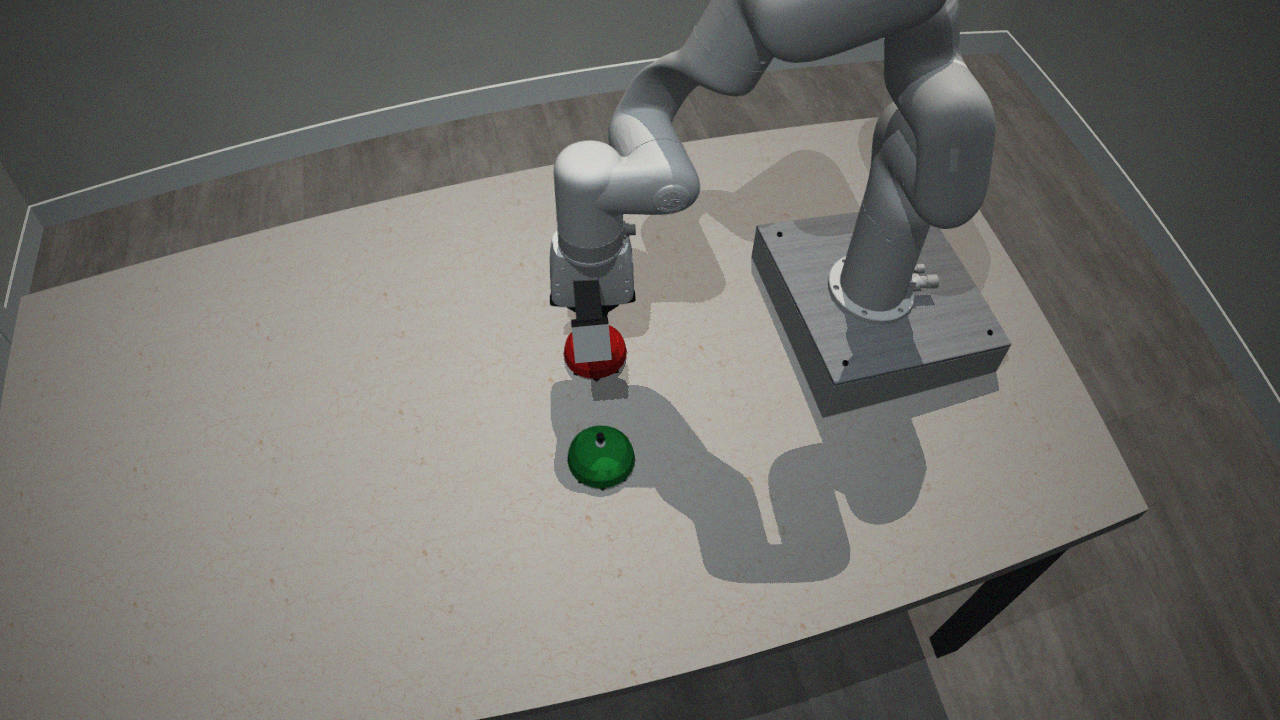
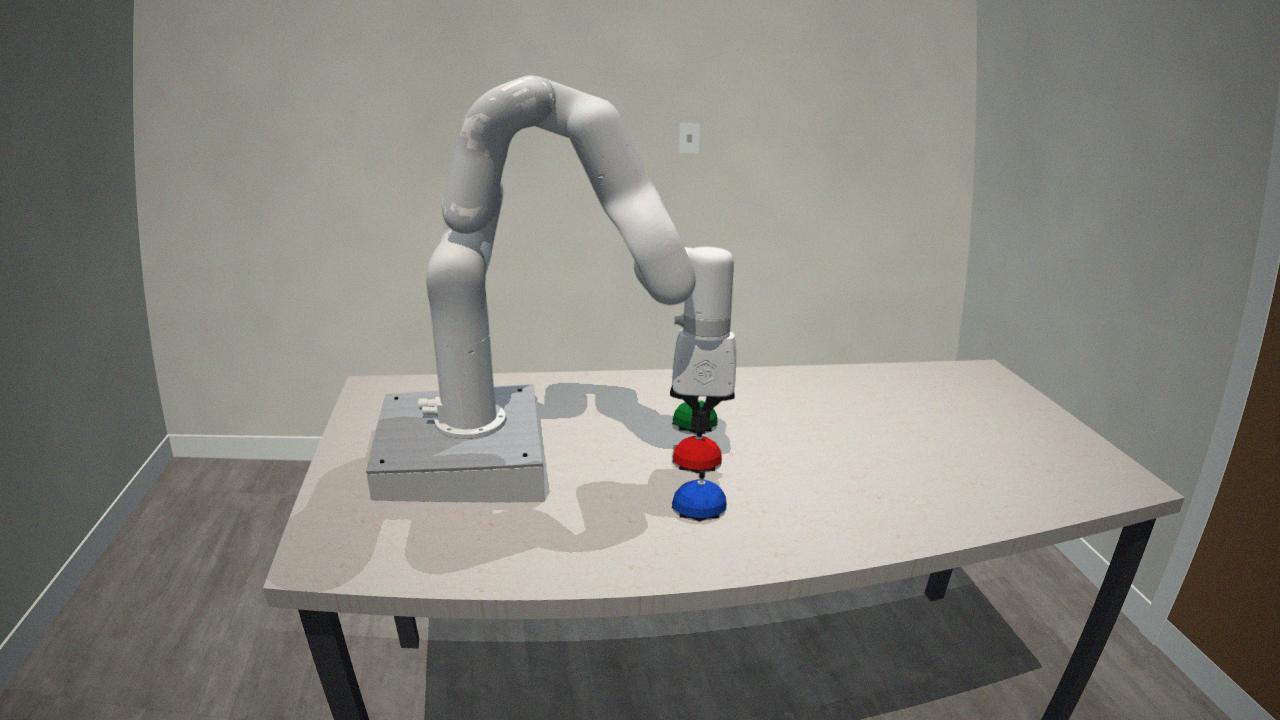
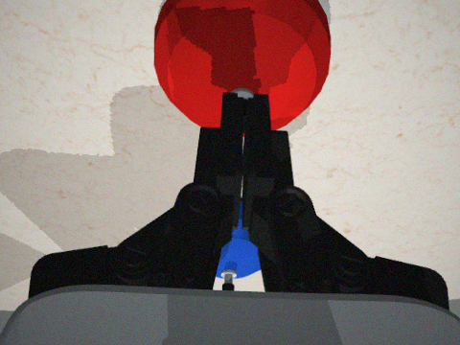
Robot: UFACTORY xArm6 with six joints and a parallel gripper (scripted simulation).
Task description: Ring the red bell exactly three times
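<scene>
The red bell is 4 cm below my hand. The rest, counted from my hand: blue bell: 1 cm behind, 16 cm to the right, 4 cm below; then green bell: 1 cm ahead, 16 cm to the left, 4 cm below.
</scene>
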